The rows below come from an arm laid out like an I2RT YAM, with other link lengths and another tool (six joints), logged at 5 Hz.
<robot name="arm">
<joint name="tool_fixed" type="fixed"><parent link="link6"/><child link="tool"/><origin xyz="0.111 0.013 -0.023" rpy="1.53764 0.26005 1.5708"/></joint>
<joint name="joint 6" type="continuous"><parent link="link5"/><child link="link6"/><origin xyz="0.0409 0 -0.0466" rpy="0 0 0"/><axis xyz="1 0 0"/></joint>
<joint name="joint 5" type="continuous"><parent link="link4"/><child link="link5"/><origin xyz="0.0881 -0.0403 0.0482" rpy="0 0 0"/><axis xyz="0 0 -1"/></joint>
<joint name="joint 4" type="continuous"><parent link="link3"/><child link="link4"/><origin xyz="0.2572 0.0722 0.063" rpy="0 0 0"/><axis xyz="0 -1 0"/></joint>
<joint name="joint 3" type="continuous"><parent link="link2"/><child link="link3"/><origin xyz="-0.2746 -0.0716 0" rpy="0 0 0"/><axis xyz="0 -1 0"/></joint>
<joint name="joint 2" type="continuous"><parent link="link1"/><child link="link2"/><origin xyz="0.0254 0.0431 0.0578" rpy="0 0 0"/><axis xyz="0 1 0"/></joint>
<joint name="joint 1" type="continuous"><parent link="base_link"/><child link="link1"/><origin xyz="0 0 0.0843" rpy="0 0 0"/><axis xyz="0 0 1"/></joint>
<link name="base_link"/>
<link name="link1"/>
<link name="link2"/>
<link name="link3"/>
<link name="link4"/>
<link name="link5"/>
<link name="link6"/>
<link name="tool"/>
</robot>
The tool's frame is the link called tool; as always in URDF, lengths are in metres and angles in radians. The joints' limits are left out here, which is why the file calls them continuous.
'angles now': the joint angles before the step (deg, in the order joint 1, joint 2, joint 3, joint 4, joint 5, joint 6). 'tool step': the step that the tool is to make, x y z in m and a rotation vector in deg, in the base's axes. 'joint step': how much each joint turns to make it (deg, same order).
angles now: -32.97 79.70 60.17 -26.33 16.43 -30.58
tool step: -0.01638 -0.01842 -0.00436 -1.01 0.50 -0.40
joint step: -4.10 -0.78 -2.08 2.42 -1.81 -3.54
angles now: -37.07 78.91 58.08 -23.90 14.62 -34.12
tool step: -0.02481 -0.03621 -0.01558 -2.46 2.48 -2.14
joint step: -6.28 1.79 -2.67 5.53 -0.54 -5.55
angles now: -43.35 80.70 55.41 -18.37 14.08 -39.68
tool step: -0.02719 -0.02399 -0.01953 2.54 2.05 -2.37
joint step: -6.17 2.69 -0.26 0.26 -2.88 -2.56
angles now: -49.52 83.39 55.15 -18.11 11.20 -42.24
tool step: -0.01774 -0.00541 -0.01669 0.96 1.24 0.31
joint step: -3.11 0.24 -2.85 2.05 -2.08 -2.79
